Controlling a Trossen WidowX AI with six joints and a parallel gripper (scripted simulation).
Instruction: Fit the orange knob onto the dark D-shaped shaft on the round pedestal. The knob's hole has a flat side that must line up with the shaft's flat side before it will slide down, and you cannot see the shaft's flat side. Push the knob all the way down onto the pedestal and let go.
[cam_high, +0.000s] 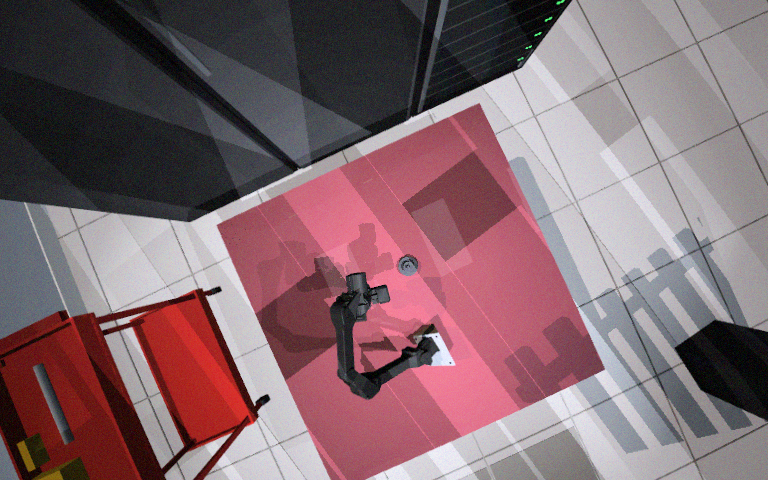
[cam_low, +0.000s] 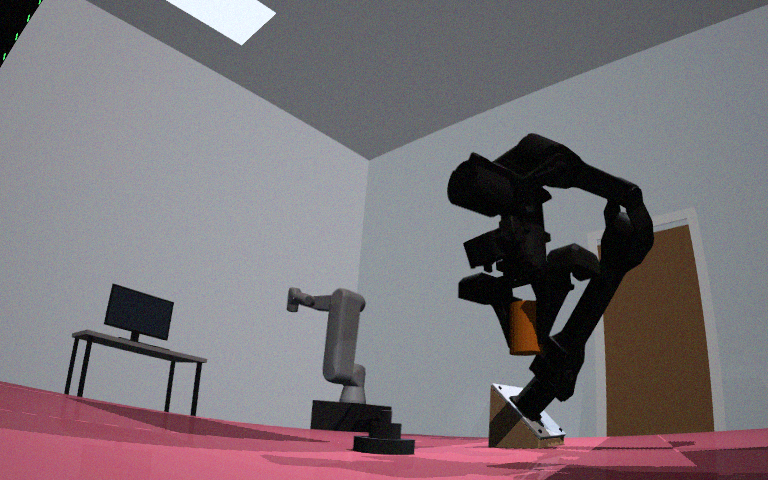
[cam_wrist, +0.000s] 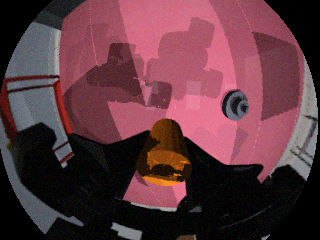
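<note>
Right now the dark round pedestal is 1 cm behind my gripper tip, 20 cm to the right of it and 11 cm below it. Also, from my gripper tip: orange knob (2 cm above).
</note>
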